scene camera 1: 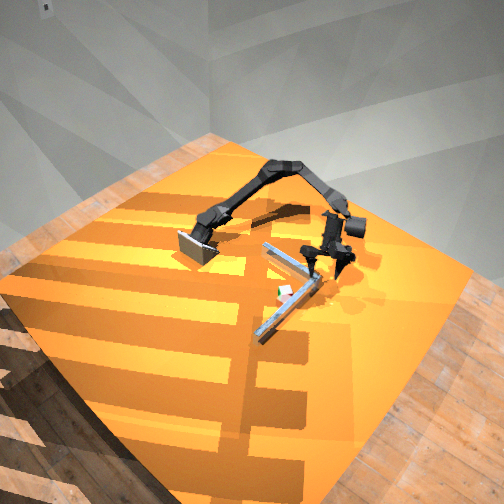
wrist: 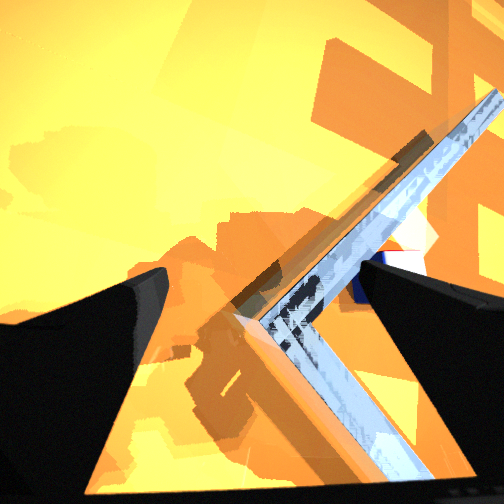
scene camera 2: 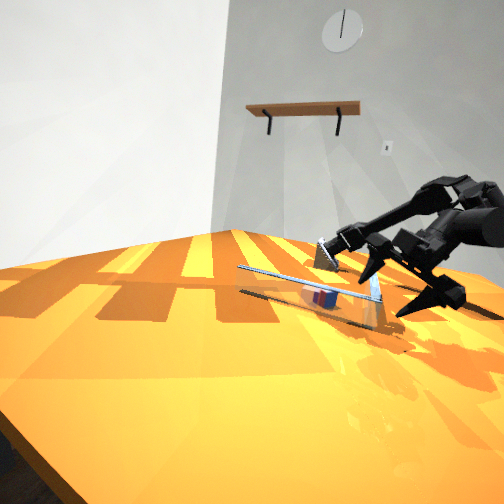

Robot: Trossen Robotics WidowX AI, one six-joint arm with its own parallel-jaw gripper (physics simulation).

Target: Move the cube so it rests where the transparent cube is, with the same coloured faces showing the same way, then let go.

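Note:
The small cube (scene camera 1: 284, 294) with white, red, green and blue faces lies on the orange table in the inner corner of an L-shaped glassy fence (scene camera 1: 291, 289). In scene camera 2 the cube (scene camera 2: 321, 297) shows blue and red. My gripper (scene camera 1: 328, 262) hovers open and empty just beyond the fence corner, on the far side from the cube. In the wrist view the open fingers (wrist: 265, 330) straddle the fence corner (wrist: 300, 310), and the cube (wrist: 390, 272) peeks out behind the right finger. I cannot make out the transparent target cube.
The arm's grey base (scene camera 1: 197, 246) stands on the table to the left of the fence. The fence's long bar (scene camera 1: 285, 308) runs toward the front. A shelf (scene camera 2: 304, 108) and clock (scene camera 2: 342, 31) hang on the back wall.

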